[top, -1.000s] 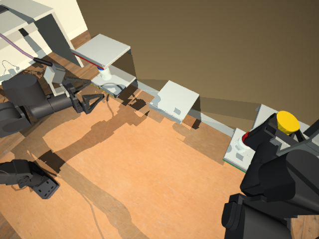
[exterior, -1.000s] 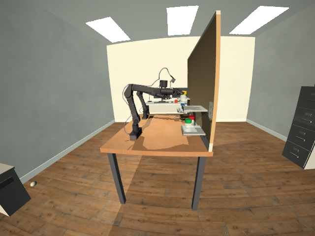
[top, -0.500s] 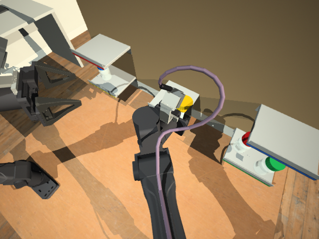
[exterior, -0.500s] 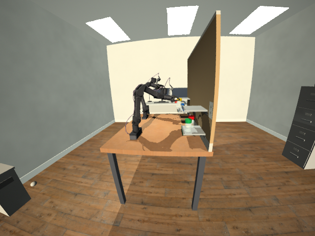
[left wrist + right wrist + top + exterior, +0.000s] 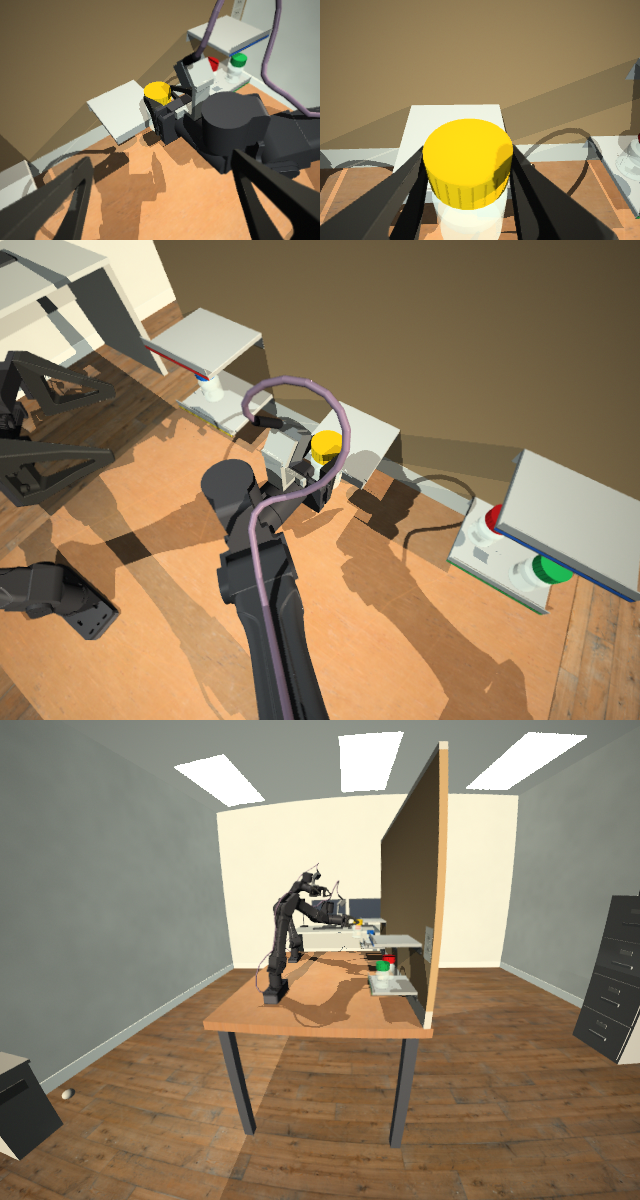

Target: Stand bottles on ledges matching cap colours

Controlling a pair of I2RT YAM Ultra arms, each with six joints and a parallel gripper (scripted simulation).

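My left hand is 180 mm short of the yellow-capped bottle, 160 mm to the left of it and 210 mm above it. The rest, counted from my left hand: red-capped bottle: 280 mm ahead, 500 mm to the right, 340 mm below; then blue-capped bottle: 340 mm ahead, 280 mm to the left, 340 mm below; then brown wall: 410 mm ahead, 170 mm to the right, 30 mm below.
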